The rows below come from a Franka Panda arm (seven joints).
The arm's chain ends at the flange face. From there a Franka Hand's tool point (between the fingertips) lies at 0.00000 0.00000 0.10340 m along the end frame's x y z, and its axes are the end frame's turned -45 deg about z.
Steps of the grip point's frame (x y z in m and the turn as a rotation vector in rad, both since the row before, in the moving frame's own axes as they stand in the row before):
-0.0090, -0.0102, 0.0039, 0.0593, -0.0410, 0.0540
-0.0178, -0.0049, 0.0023, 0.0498, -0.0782, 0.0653
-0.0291, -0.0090, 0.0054, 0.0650, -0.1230, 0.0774
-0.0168, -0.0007, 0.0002, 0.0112, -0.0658, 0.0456
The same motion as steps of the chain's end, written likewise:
-0.0063, 0.0007, 0.0042, 0.0129, -0.0709, 0.0540
-0.0066, 0.0074, 0.0027, -0.0201, -0.0905, 0.0653
-0.0131, 0.0105, 0.0064, -0.0410, -0.1329, 0.0774
-0.0067, 0.0075, 0.0004, -0.0386, -0.0544, 0.0456

